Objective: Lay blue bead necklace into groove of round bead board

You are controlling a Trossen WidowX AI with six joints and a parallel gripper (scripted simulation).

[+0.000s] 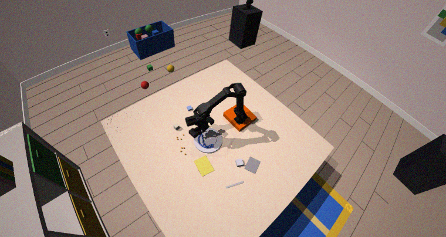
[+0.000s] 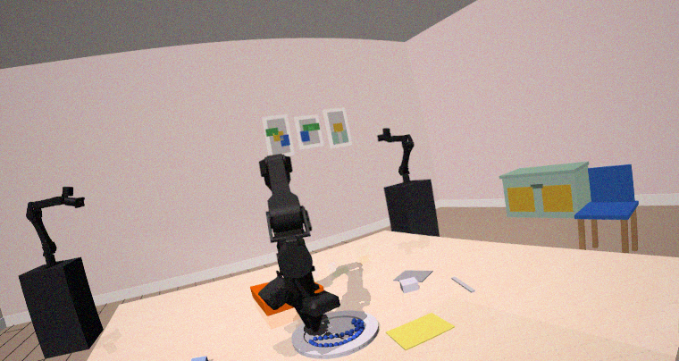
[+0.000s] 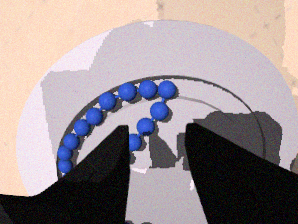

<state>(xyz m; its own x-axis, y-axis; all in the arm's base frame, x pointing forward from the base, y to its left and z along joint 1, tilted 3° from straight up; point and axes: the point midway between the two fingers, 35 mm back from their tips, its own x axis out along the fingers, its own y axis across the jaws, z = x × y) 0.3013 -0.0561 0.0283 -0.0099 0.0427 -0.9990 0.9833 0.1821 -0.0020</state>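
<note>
The round bead board is 2 cm behind my gripper tip, 5 cm to the left of it and 3 cm below it. Also, from my gripper tip: yellow sheet 11 cm ahead, 20 cm to the left, 4 cm below; then pale cube 12 cm ahead, 16 cm to the right, 3 cm below; then blue cube 6 cm behind, 26 cm to the right, 3 cm below.
</note>
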